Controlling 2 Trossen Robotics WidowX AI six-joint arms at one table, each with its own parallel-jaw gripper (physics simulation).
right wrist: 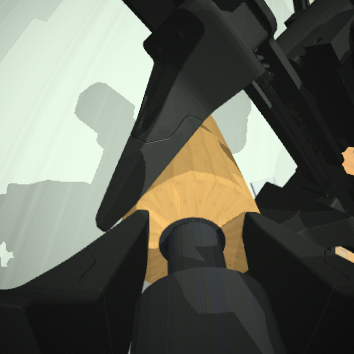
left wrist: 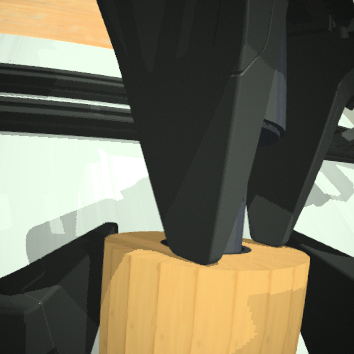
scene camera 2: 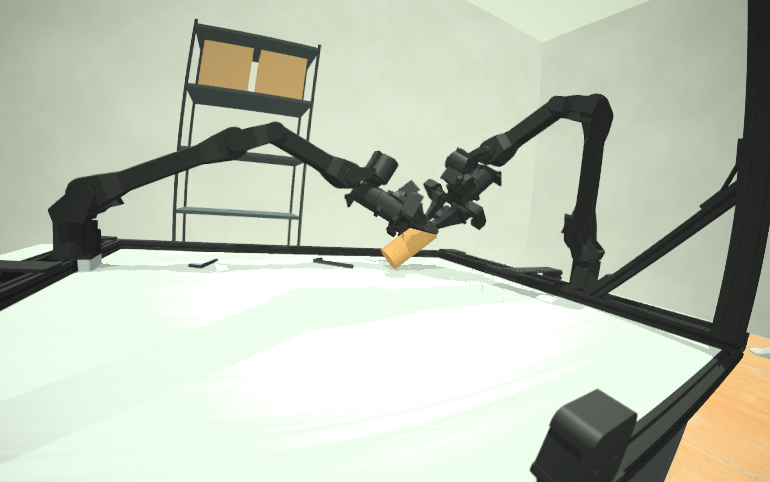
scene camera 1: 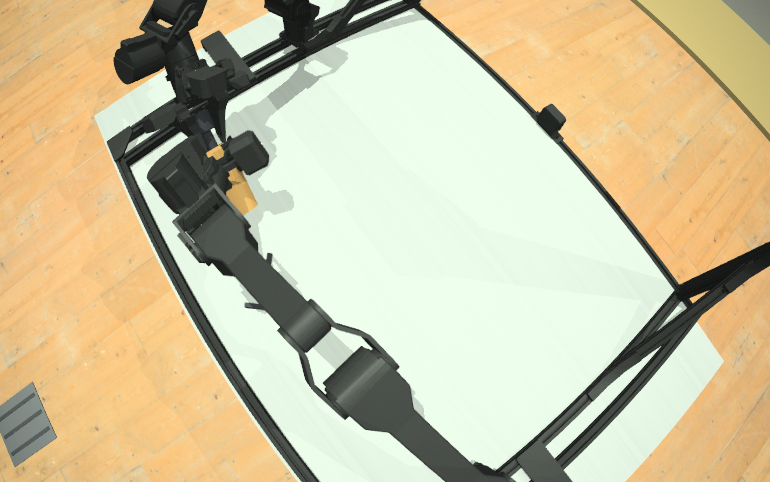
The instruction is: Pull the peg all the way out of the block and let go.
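Seen in the pictures: left gripper, fingertip midpoint: [right wrist: 154, 267] [left wrist: 197, 237] [scene camera 2: 433, 235] [scene camera 1: 216, 146]; right gripper, fingertip midpoint: [right wrist: 196, 222] [left wrist: 237, 250] [scene camera 2: 427, 225] [scene camera 1: 215, 147]; left arm's base at its link origin: [scene camera 2: 76, 255]; right arm's base at its link origin: [scene camera 2: 582, 287] [scene camera 1: 299, 33].
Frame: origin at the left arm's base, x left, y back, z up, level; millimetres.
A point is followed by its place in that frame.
The wooden cylindrical block [scene camera 1: 242, 196] {x -30, y -610, z 41 mm} [scene camera 2: 406, 248] {x -52, y -630, z 33 mm} [left wrist: 200, 310] {x -19, y -681, z 93 mm} [right wrist: 210, 192] {x -39, y -684, z 96 mm} is held tilted above the table. My left gripper [scene camera 2: 419, 226] is shut on it, a finger against each side near its holed end. The dark peg [left wrist: 275, 100] {x -45, y -715, z 118 mm} [right wrist: 205, 310] {x -51, y -721, z 121 mm} has a wide handle and a thinner shaft, which enters the hole in the block's end face. My right gripper [left wrist: 237, 250] {x -39, y -693, z 87 mm} [right wrist: 196, 222] {x -39, y -693, z 87 mm} is shut on the peg, its fingertips close to that face. The shaft inside the block is hidden. In scene camera 1 the arms cover most of both grippers.
The white table [scene camera 1: 431, 198] {x -282, y -423, z -19 mm} [scene camera 2: 340, 369] {x -400, y -329, z -19 mm} has a black frame rail [scene camera 1: 477, 56] {x -600, y -605, z -24 mm} along its edges. Two small dark bars [scene camera 2: 202, 263] {x 2, y -217, z -13 mm} [scene camera 2: 333, 263] {x 18, y -490, z -14 mm} lie near the far edge in scene camera 2. A shelf unit [scene camera 2: 250, 96] with two boxes stands behind the table.
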